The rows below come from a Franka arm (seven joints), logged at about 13 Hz.
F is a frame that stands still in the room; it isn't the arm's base.
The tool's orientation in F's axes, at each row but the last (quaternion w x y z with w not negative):
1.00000, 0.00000, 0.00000, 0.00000
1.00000, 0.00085, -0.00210, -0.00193
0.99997, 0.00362, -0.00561, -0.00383
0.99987, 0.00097, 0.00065, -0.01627
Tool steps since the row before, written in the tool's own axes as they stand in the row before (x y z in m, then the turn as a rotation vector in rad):
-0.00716, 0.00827, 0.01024, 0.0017, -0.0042, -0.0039
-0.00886, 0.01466, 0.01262, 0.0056, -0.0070, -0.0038
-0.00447, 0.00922, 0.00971, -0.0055, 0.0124, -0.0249
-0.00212, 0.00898, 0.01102, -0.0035, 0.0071, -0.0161
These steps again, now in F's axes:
-0.00716, 0.00827, 0.01024, 0.0017, -0.0042, -0.0039
-0.00886, 0.01467, 0.01261, 0.0056, -0.0070, -0.0038
-0.00451, 0.00918, 0.00973, -0.0051, 0.0126, -0.0249
-0.00181, 0.00902, 0.01104, -0.0033, 0.0072, -0.0161

